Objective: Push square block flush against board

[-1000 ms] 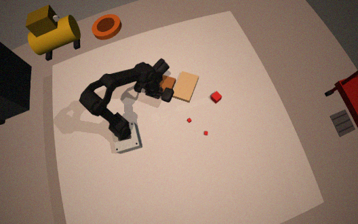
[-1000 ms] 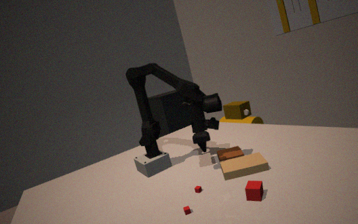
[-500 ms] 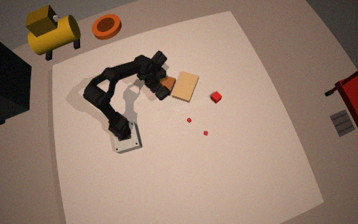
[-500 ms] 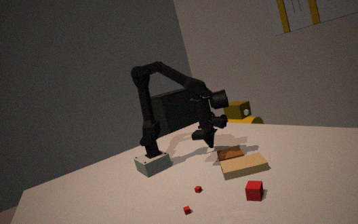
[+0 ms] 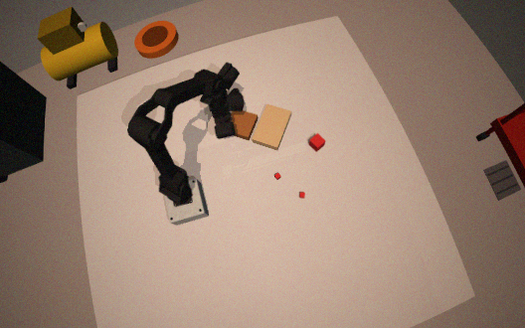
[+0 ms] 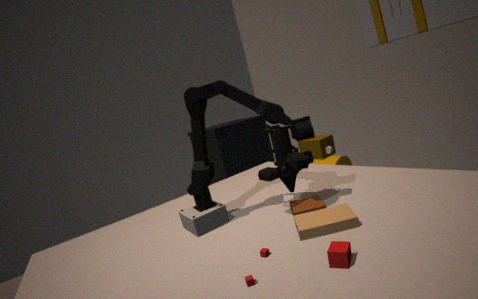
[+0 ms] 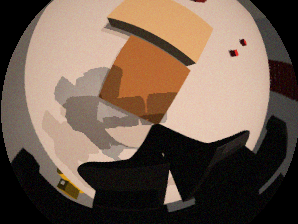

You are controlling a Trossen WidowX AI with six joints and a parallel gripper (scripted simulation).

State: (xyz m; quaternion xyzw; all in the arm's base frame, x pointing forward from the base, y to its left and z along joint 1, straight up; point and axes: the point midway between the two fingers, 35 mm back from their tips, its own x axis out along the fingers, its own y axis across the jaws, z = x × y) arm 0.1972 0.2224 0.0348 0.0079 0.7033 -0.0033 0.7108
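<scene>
The square block lies 50 mm below my gripper tip and 50 mm ahead of it. From my gripper tip the other things lie so: tan board 160 mm ahead, 50 mm below, 40 mm to the right; red cube 300 mm ahead, 140 mm to the right, 40 mm below.
</scene>
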